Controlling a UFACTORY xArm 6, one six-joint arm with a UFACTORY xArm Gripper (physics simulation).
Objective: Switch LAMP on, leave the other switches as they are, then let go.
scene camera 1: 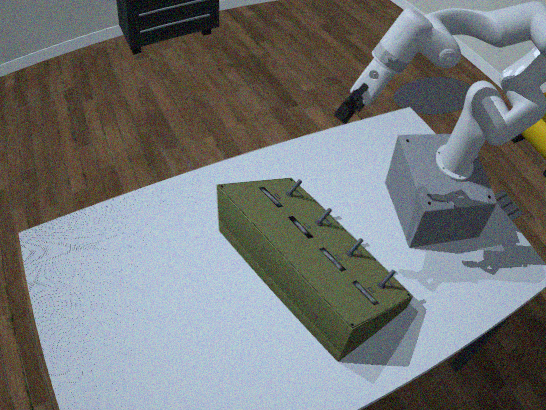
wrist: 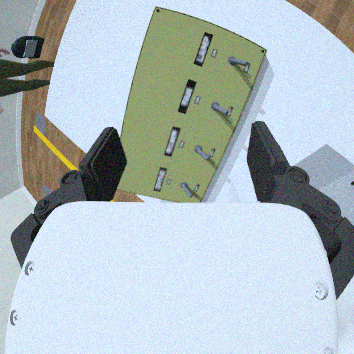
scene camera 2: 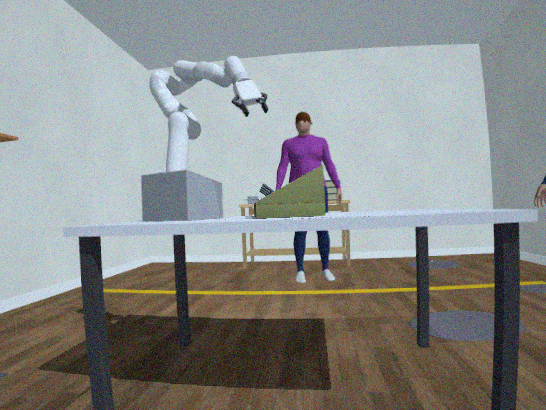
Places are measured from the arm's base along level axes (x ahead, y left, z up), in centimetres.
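Pixels of known places: gripper, fingertip midpoint: (scene camera 1: 347, 113) (wrist: 183, 140) (scene camera 2: 257, 113); arm's base at its link origin: (scene camera 1: 454, 162) (scene camera 2: 175, 178).
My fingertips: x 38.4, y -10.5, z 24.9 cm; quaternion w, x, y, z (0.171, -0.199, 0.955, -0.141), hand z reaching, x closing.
Ahead of a thing's pixels: the offset from my fingertips to its middle. "spot": to the spot under its first point.
The green sloped switch box @[dy +7.7, dx +11.0, dz -37.1 cm] (scene camera 1: 280, 230) (scene camera 2: 300, 200) (wrist: 150, 100) stands on the white table (scene camera 1: 150, 300) (scene camera 2: 400, 218). Four grey levers stick out of its face in a row: one @[spot: dy -10.5, dx +3.4, dz -32.0 cm] (scene camera 1: 295, 187), a second @[spot: dy +1.4, dx +2.8, dz -32.0 cm] (scene camera 1: 324, 216), a third @[spot: dy +13.4, dx +2.1, dz -32.1 cm] (scene camera 1: 355, 247) and a fourth @[dy +25.0, dx +0.8, dz -32.2 cm] (scene camera 1: 386, 279). All four lean alike, on the side nearer the arm's base. Beside each lever is a label window, such as this one (wrist: 203, 49); the lettering is too blurred to read, so I cannot tell which is LAMP. My gripper (scene camera 1: 344, 118) (scene camera 2: 256, 113) (wrist: 183, 140) is open and empty, high above the table and apart from the box and levers.
The grey base block (scene camera 1: 450, 227) (scene camera 2: 165, 197) stands on the table beside the lever side of the box. A person in purple (scene camera 2: 305, 155) stands behind the table, near a wooden bench (scene camera 2: 300, 251). A dark drawer cabinet (scene camera 1: 170, 17) stands on the floor.
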